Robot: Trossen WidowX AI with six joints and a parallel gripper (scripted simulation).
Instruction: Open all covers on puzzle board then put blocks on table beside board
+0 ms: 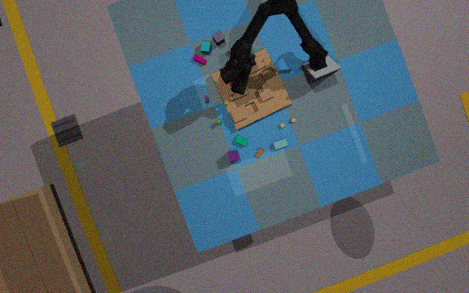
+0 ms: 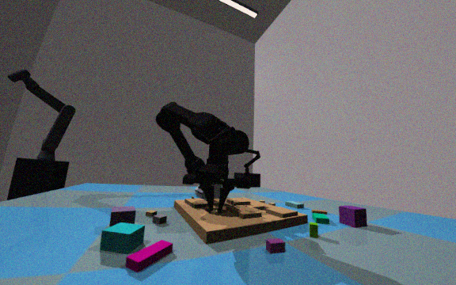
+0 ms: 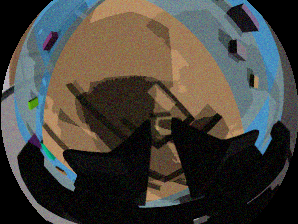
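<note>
The grey block lies 140 mm to the right of my gripper tip and 10 mm below it. From my gripper tip the other things lie so: magenta block 200 mm ahead, 30 mm to the left, 10 mm below; then magenta bar 160 mm ahead, 160 mm to the right, 10 mm below; then teal cube 110 mm ahead, 200 mm to the right.
</note>
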